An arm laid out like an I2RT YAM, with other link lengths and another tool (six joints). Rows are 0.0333 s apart.
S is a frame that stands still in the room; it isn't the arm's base.
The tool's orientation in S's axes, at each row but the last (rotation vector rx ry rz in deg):
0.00, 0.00, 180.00
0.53, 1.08, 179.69
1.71, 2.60, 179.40
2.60, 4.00, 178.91
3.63, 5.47, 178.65
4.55, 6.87, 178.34
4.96, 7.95, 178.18
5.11, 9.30, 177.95
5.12, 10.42, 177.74
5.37, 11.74, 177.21
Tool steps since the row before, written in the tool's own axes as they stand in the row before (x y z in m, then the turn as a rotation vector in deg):
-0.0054, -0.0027, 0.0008, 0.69, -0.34, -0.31
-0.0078, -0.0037, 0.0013, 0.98, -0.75, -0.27
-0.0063, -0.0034, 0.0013, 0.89, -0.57, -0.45
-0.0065, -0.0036, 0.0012, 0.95, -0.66, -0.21
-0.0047, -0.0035, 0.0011, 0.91, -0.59, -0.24
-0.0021, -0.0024, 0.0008, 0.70, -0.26, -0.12
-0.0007, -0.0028, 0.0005, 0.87, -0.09, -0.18
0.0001, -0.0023, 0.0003, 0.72, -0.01, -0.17
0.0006, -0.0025, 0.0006, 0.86, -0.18, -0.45
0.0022, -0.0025, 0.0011, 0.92, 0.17, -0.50
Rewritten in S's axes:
0.0054, 0.0027, 0.0008, -0.69, 0.34, -0.31
0.0078, 0.0037, 0.0012, -0.98, 0.75, -0.27
0.0064, 0.0034, 0.0011, -0.89, 0.57, -0.45
0.0066, 0.0035, 0.0009, -0.94, 0.67, -0.21
0.0048, 0.0035, 0.0007, -0.91, 0.59, -0.24
0.0022, 0.0024, 0.0005, -0.70, 0.27, -0.10
0.0008, 0.0028, 0.0002, -0.88, 0.10, -0.14
0.0000, 0.0023, 0.0001, -0.73, 0.02, -0.13
-0.0005, 0.0026, 0.0003, -0.88, 0.16, -0.42
-0.0020, 0.0027, 0.0009, -0.96, -0.19, -0.42

